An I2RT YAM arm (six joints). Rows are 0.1 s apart.
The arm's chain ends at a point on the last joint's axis. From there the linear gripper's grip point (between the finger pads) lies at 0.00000 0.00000 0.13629 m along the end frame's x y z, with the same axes.
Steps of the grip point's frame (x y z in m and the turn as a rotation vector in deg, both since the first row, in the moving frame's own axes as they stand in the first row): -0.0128, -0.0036, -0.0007, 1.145, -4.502, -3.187; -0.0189, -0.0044, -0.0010, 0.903, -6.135, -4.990; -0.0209, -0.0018, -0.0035, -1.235, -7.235, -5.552; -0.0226, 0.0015, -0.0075, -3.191, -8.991, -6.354; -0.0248, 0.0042, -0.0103, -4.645, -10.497, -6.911; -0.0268, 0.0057, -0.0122, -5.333, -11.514, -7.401; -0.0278, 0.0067, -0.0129, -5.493, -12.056, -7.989; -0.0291, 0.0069, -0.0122, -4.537, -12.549, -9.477
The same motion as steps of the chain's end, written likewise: -0.0020, -0.0012, -0.0003, 1.145, -4.502, -3.187; -0.0043, -0.0029, -0.0002, 0.903, -6.135, -4.990; -0.0039, -0.0056, -0.0024, -1.235, -7.235, -5.552; -0.0018, -0.0072, -0.0056, -3.191, -8.991, -6.354; -0.0007, -0.0082, -0.0076, -4.645, -10.497, -6.911; -0.0005, -0.0086, -0.0089, -5.333, -11.514, -7.401; -0.0004, -0.0082, -0.0093, -5.493, -12.056, -7.989; -0.0005, -0.0062, -0.0085, -4.537, -12.549, -9.477
